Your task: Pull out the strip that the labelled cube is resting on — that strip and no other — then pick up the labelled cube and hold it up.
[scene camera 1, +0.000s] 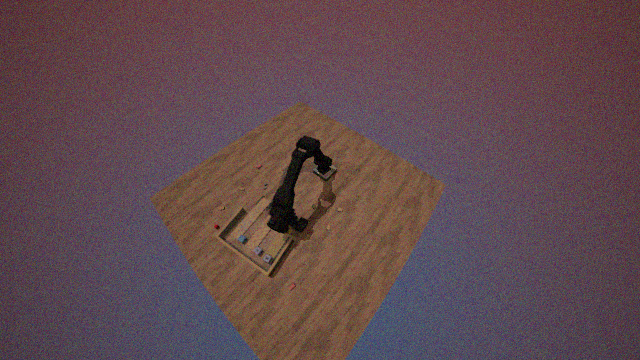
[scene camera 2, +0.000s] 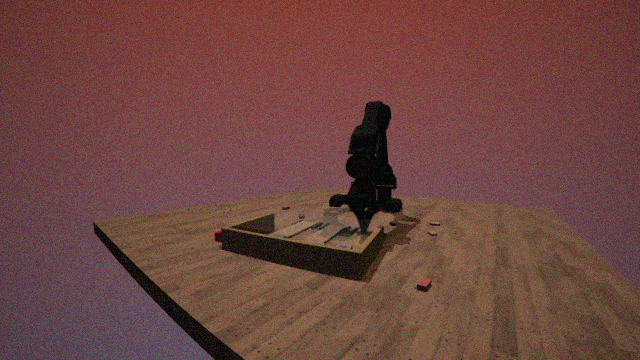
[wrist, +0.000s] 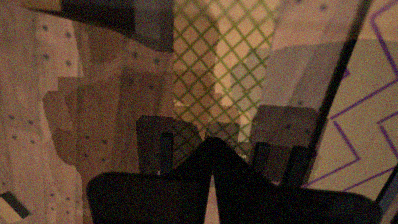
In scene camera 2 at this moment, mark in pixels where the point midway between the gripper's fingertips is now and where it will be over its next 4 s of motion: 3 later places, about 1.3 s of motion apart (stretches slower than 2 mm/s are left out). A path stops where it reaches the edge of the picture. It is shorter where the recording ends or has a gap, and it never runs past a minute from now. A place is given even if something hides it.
The gripper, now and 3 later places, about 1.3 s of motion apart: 363, 233; 366, 230; 372, 225; 376, 222
